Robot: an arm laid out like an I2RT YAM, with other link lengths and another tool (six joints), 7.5 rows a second.
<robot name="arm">
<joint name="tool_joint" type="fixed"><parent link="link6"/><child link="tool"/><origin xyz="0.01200 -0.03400 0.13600" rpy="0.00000 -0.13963 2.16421"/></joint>
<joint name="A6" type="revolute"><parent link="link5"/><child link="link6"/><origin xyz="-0.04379 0.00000 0.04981" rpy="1.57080 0.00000 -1.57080"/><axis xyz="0 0 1"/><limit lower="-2.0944" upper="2.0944"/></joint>
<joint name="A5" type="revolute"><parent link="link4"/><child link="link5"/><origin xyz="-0.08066 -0.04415 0.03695" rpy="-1.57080 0.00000 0.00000"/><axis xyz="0 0 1"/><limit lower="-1.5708" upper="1.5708"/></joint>
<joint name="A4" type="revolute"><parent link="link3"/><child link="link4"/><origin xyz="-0.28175 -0.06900 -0.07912"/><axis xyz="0 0 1"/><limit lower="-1.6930" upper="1.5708"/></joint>
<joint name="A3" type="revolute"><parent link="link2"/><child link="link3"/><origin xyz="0.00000 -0.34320 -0.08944" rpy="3.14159 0.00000 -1.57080"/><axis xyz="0 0 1"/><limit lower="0.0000" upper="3.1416"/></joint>
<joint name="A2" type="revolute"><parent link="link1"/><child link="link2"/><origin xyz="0.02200 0.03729 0.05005" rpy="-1.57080 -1.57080 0.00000"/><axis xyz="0 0 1"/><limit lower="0.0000" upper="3.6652"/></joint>
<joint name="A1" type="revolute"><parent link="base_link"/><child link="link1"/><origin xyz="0.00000 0.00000 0.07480"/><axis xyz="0 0 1"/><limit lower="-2.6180" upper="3.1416"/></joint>
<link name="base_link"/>
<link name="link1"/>
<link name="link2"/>
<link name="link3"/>
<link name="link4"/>
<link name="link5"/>
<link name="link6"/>
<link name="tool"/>
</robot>
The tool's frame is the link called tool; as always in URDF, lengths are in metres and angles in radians.
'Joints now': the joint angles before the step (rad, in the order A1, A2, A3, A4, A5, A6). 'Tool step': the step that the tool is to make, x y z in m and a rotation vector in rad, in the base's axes. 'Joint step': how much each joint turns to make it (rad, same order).
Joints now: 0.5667, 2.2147, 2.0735, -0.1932, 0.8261, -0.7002
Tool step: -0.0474, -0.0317, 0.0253, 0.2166, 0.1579, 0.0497
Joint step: -0.0297, -0.1572, 0.0002, -0.3672, -0.1869, 0.2800
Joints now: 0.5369, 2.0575, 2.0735, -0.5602, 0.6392, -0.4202
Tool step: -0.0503, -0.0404, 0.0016, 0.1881, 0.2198, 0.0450
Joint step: -0.0709, -0.1248, 0.0001, -0.3122, -0.2545, 0.1702
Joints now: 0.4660, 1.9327, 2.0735, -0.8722, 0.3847, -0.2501
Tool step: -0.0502, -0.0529, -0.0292, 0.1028, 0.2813, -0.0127
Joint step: -0.1081, -0.0625, 0.0002, -0.2989, -0.2175, 0.0679
